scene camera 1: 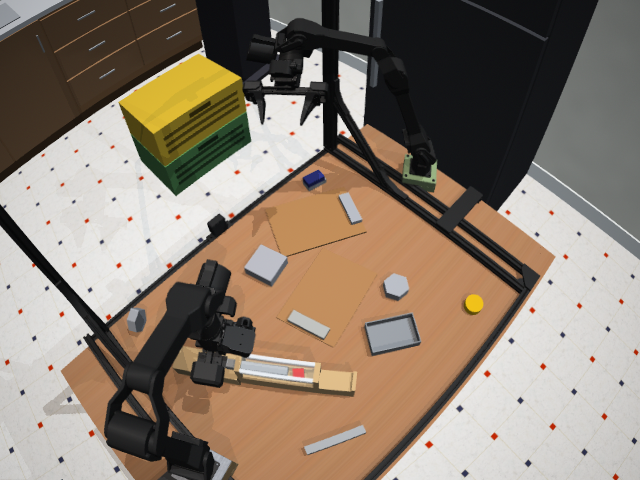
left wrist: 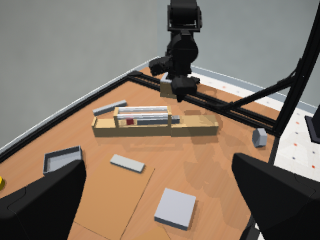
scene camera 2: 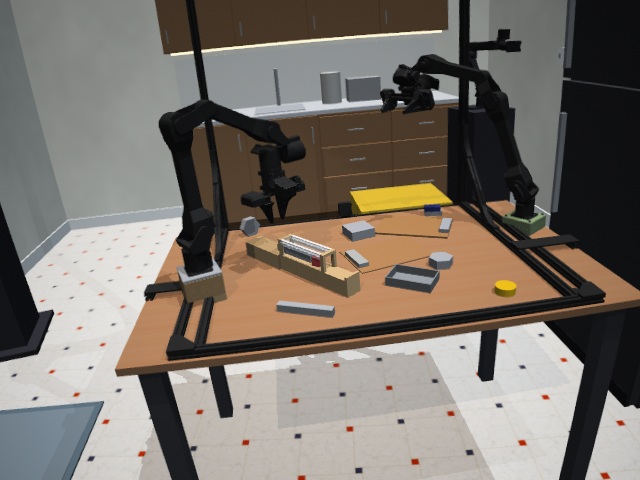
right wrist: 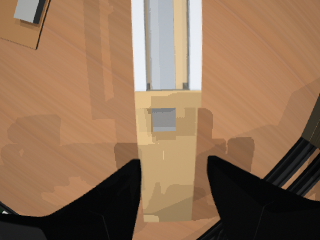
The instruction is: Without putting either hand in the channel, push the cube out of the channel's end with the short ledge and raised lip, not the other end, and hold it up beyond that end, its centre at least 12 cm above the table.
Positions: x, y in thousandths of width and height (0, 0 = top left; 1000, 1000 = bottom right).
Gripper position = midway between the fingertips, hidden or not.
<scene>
my left gripper: scene camera 1 440, 259; left wrist 502, 690; scene camera 2 613, 234; not seen in the right wrist view (out of frame)
my right gripper: scene camera 1 348, 739; left wrist 558, 410; scene camera 2 434, 461; right wrist 545, 690
</scene>
